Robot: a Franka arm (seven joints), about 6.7 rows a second.
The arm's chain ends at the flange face. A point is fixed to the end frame.
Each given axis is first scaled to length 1.
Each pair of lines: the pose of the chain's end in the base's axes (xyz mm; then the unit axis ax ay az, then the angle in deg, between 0 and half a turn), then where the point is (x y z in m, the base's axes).
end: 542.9 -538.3 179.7 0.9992 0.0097 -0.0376 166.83
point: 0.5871 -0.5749 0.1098
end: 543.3 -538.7 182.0 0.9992 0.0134 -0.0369 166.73
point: 0.5878 -0.5751 0.1122
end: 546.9 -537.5 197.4 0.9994 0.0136 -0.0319 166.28
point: 0.5922 -0.5743 0.1284
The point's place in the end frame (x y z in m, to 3 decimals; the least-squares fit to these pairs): 0.049 0.021 0.073
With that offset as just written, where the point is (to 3 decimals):
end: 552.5 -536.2 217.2 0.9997 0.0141 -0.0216 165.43
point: 0.599 -0.574 0.150
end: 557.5 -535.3 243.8 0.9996 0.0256 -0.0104 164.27
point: 0.607 -0.573 0.178
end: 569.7 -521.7 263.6 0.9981 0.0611 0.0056 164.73
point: 0.623 -0.555 0.198
